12 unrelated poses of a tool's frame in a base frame.
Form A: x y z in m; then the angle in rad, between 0 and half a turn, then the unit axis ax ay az.
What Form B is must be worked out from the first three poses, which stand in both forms.
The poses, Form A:
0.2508 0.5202 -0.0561 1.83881 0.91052 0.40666 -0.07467
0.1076 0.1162 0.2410 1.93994 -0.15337 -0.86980 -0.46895
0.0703 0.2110 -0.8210 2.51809 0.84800 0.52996 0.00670
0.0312 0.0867 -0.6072 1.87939 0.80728 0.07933 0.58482
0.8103 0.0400 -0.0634 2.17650 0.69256 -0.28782 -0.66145
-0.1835 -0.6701 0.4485 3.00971 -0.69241 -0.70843 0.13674
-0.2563 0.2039 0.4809 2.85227 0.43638 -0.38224 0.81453
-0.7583 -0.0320 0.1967 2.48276 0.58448 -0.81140 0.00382
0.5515 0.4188 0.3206 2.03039 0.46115 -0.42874 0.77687
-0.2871 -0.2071 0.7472 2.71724 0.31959 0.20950 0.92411
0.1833 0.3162 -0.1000 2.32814 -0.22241 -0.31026 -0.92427
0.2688 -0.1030 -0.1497 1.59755 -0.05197 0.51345 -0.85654
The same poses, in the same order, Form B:
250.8 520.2 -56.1 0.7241 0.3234 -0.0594 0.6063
107.6 116.2 241.0 -0.1265 -0.7175 -0.3868 0.5653
70.3 211.0 -821.0 0.8071 0.5044 0.0064 0.3067
31.2 86.7 -607.2 0.6518 0.0640 0.4722 0.5900
810.3 40.0 -63.4 0.6135 -0.2550 -0.5859 0.4640
-183.5 -670.1 448.5 -0.6909 -0.7069 0.1364 0.0659
-256.3 203.9 480.9 0.4318 -0.3782 0.8060 0.1442
-758.3 -32.0 196.7 0.5531 -0.7678 0.0036 0.3235
551.5 418.8 320.6 0.3918 -0.3642 0.6600 0.5275
-287.1 -207.1 747.2 0.3124 0.2048 0.9034 0.2106
183.3 316.2 -100.0 -0.2043 -0.2849 -0.8489 0.3956
268.8 -103.0 -149.7 -0.0372 0.3679 -0.6137 0.6976

